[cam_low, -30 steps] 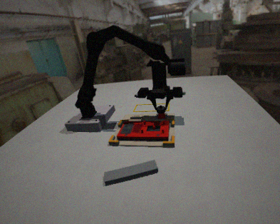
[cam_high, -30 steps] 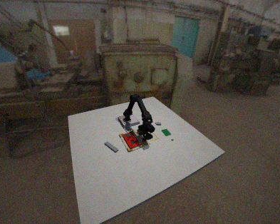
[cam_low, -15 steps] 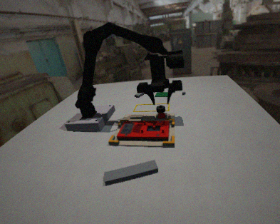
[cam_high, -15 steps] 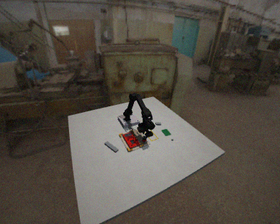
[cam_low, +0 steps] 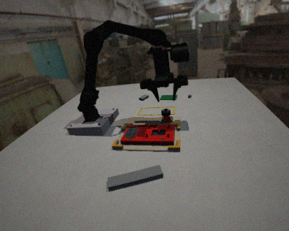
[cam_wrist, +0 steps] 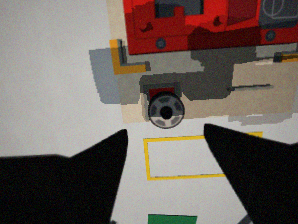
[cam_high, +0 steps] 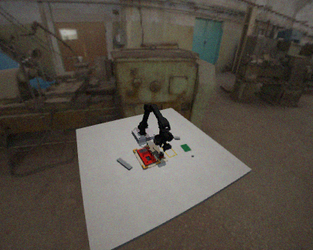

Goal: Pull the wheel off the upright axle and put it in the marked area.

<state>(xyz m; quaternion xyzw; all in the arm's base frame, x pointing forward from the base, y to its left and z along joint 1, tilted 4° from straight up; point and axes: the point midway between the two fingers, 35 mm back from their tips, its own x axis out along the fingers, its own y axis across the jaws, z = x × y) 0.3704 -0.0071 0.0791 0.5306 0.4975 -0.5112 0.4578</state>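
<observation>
Right now my gripper tip is 5 cm above the black wheel and 1 cm past it. From my gripper tip the other things lie so: grey bar: 31 cm to the right, 10 cm behind, 9 cm below; then green plate: 27 cm to the left, 10 cm below, 1 cm ahead.
</observation>
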